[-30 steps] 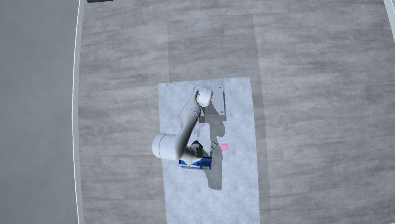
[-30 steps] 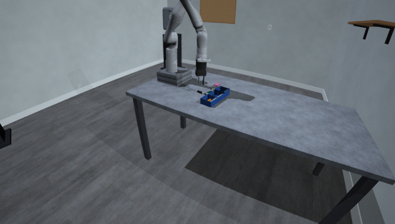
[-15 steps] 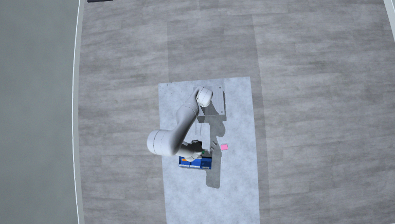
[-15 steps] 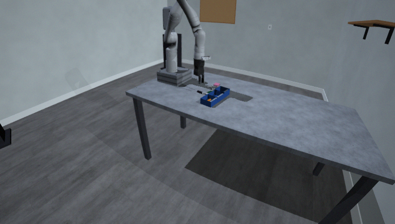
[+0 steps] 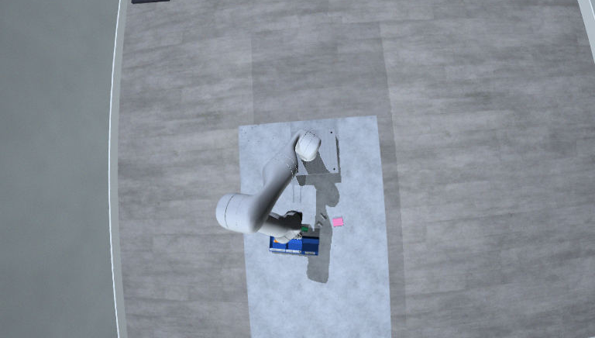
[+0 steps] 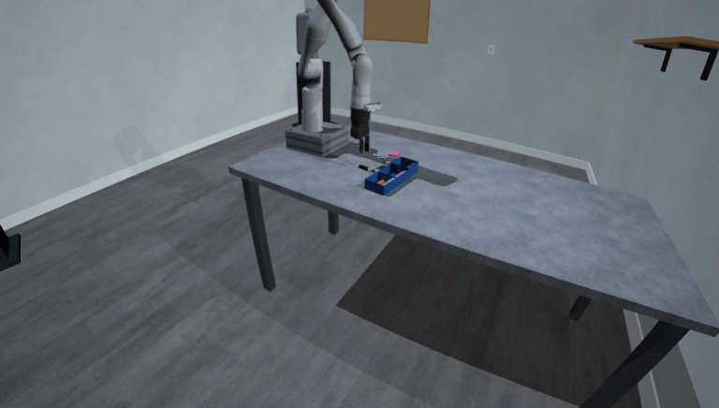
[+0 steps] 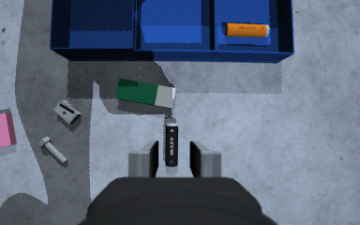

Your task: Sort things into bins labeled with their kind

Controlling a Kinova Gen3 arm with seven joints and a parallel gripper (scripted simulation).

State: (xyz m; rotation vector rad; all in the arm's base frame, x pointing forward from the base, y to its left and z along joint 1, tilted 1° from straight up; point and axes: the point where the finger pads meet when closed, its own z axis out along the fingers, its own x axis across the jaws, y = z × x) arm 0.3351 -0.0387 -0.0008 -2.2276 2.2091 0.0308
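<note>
Right now the black battery is 90 mm below my hand. Round my hand: grey block: 130 mm to the left, 90 mm below, 40 mm ahead; then grey rod: 140 mm to the left, 90 mm below, 10 mm behind; then orange battery: 130 mm ahead, 80 mm to the right, 80 mm below.
</note>
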